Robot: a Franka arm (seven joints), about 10 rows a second.
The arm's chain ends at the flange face. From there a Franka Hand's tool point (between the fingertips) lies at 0.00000 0.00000 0.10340 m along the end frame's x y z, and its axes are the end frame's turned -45 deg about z.
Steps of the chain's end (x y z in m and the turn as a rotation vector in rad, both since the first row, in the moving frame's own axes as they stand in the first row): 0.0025 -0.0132 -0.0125 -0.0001 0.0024 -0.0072; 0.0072 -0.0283 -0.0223 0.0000 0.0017 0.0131; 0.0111 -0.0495 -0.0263 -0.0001 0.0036 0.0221; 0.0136 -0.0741 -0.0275 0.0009 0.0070 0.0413; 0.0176 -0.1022 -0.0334 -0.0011 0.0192 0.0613; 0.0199 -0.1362 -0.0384 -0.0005 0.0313 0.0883; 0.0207 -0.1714 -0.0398 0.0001 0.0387 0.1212; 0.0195 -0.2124 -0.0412 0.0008 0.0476 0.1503; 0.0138 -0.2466 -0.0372 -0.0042 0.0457 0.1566; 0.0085 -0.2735 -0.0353 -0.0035 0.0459 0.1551; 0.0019 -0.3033 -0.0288 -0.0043 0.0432 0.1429
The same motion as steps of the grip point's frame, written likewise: 0.0113 -0.0074 -0.0125 -0.0018 0.0016 -0.0072; 0.0252 -0.0148 -0.0223 -0.0012 0.0012 0.0131; 0.0431 -0.0269 -0.0263 -0.0026 0.0025 0.0221; 0.0626 -0.0423 -0.0275 -0.0043 0.0056 0.0413; 0.0860 -0.0583 -0.0334 -0.0144 0.0128 0.0613; 0.1125 -0.0798 -0.0385 -0.0225 0.0218 0.0883; 0.1385 -0.1036 -0.0399 -0.0273 0.0274 0.1212; 0.1672 -0.1327 -0.0413 -0.0331 0.0342 0.1503; 0.1869 -0.1607 -0.0373 -0.0353 0.0293 0.1566; 0.2022 -0.1835 -0.0354 -0.0349 0.0300 0.1551; 0.2184 -0.2095 -0.0289 -0.0336 0.0275 0.1429
